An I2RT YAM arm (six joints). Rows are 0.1 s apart.
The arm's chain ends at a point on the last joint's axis. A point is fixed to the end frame.
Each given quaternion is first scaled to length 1.
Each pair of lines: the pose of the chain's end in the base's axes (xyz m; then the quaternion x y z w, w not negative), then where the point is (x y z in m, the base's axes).
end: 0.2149, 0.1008, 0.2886, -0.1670, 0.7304, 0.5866, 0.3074
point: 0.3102 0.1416 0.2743
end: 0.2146, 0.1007, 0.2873, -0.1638, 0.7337, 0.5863, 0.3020
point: 0.3097 0.1414 0.2715
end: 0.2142, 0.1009, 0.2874, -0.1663, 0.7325, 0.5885, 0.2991
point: 0.3089 0.1425 0.2716
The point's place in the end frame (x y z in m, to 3 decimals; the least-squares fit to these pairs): -0.058 -0.058 0.065
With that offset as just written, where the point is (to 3 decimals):
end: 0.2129, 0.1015, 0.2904, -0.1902, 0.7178, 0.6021, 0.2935
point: 0.306 0.149 0.278
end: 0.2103, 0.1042, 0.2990, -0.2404, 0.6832, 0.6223, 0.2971
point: 0.299 0.160 0.296
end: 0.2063, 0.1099, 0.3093, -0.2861, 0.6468, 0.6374, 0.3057
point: 0.290 0.172 0.316
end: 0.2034, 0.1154, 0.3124, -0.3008, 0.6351, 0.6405, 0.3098
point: 0.285 0.180 0.322
